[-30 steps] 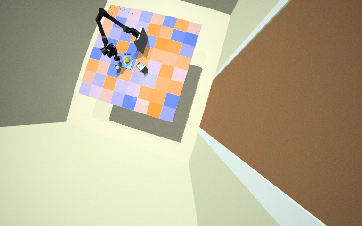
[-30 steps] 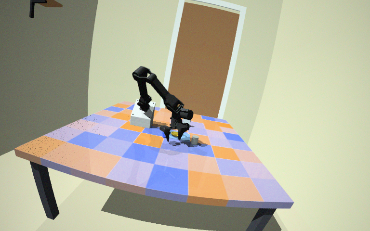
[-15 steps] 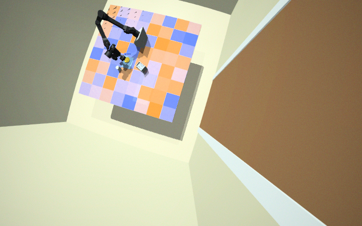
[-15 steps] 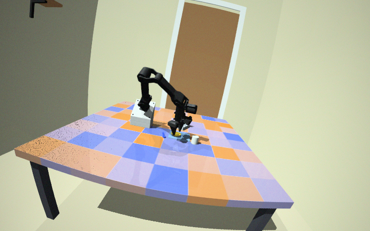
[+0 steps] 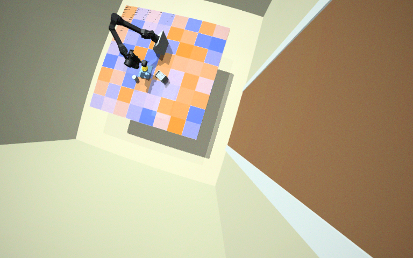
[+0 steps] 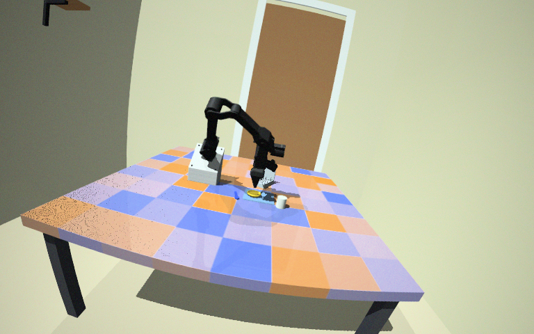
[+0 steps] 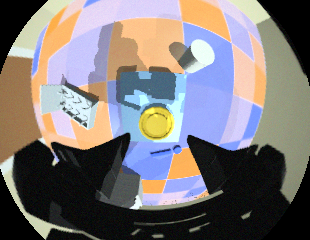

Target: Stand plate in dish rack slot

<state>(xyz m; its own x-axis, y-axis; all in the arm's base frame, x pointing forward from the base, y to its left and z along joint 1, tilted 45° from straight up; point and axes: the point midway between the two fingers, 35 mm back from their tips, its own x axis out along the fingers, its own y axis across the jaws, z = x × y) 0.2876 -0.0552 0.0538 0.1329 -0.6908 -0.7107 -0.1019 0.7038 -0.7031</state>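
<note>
My gripper tip is 5 cm above the yellow plate. From my gripper tip the other things lie so: light blue mat: 2 cm ahead, 1 cm to the left, 6 cm below; white cup: 14 cm ahead, 5 cm to the right, 4 cm below.
</note>
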